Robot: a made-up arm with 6 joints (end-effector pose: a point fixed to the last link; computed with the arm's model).
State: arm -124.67 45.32 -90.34 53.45 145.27 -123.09
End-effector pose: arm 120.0 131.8 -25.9 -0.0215 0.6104 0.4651 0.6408
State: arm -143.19 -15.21 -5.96 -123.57 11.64 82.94
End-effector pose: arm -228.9 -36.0 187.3 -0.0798 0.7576 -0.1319 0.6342
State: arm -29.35 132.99 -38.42 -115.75 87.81 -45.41
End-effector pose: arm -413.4 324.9 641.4 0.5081 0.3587 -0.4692 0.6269
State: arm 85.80 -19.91 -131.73 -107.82 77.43 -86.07
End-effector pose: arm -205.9 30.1 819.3 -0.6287 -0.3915 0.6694 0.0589
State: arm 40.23 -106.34 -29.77 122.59 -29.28 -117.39
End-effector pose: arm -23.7 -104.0 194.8 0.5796 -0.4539 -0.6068 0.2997
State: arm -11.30 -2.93 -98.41 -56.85 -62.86 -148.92
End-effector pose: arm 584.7 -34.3 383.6 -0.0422 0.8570 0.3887 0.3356
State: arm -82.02 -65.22 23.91 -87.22 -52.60 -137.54
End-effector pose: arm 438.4 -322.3 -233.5 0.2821 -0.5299 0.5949 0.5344
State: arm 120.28 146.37 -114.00 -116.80 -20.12 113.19
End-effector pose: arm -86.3 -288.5 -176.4 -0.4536 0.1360 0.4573 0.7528
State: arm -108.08 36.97 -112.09 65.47 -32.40 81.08
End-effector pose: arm -208.1 469.0 -424.2 -0.8147 -0.1044 -0.4587 0.3390
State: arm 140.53 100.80 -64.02 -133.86 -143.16 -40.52
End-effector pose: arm -258.2 415.8 -34.8 0.4705 0.2303 -0.2796 0.8046
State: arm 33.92 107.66 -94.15 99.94 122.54 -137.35
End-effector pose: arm -29.6 378.9 92.9 -0.0245 -0.4899 0.8368 0.2433
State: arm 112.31 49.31 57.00 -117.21 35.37 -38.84
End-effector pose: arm -357.1 460.2 539.6 0.0174 0.5721 -0.5608 0.5983
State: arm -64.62 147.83 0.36 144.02 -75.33 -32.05
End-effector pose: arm 258.8 422.9 290.0 0.1590 -0.7046 -0.6124 0.3213
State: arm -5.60 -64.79 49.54 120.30 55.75 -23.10
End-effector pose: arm 503.1 -204.9 375.0 -0.2832 0.8061 -0.5187 0.0316
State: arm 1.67 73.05 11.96 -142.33 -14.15 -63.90
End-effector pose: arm 274.6 585.9 486.9 -0.5225 0.7921 -0.0267 0.3145
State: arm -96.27 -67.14 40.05 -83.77 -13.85 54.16
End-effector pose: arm 220.7 -139.3 368.8 -0.6004 0.6241 0.1139 0.4869
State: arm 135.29 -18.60 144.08 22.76 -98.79 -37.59
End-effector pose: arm -824.4 28.5 -96.3 -0.3231 -0.3000 -0.2921 0.8487
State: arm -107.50 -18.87 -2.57 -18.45 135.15 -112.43
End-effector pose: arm -135.5 -71.9 -89.9 -0.9550 -0.0751 0.1897 0.2153
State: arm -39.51 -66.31 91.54 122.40 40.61 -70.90
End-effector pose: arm 497.0 -76.5 184.2 0.6432 -0.7300 0.2027 0.1111
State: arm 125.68 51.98 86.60 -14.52 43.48 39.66
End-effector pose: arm -81.3 104.1 -124.2 -0.1885 -0.9001 -0.3685 0.1362
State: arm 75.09 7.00 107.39 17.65 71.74 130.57
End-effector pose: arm -290.9 530.9 541.7 0.5567 -0.1857 -0.5637 0.5812
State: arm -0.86 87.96 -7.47 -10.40 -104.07 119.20
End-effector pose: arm -23.9 417.9 715.6 -0.8227 -0.1344 0.5511 0.0364
